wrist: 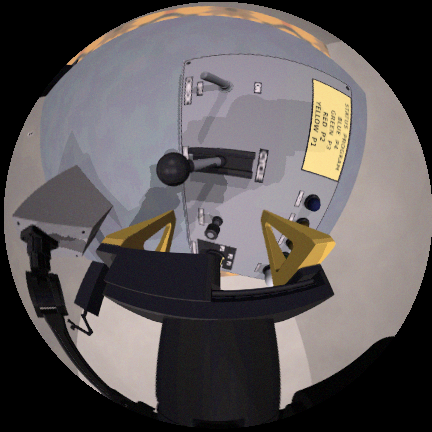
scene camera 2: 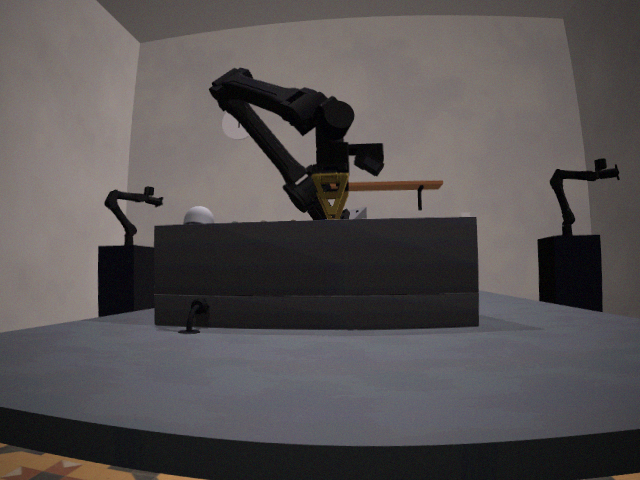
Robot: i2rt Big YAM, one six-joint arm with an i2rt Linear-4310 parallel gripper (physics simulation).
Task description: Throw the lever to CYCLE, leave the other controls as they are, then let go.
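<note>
The lever, with a black ball knob on a grey shaft, leans left in its dark slot, away from the CYCLE label at the slot's right end. It does not show in scene camera 2. My gripper is open and empty, its yellow fingers below the lever in the wrist view and apart from the knob. On the grey panel, the toggle switch tilts left and a small black control shows between the fingers. The rotary selector is partly hidden by my gripper.
A blue button and a yellow status card are at the panel's right; other buttons are partly behind a finger. A grey box stands left. A dark block, white dome and orange shelf show in scene camera 2.
</note>
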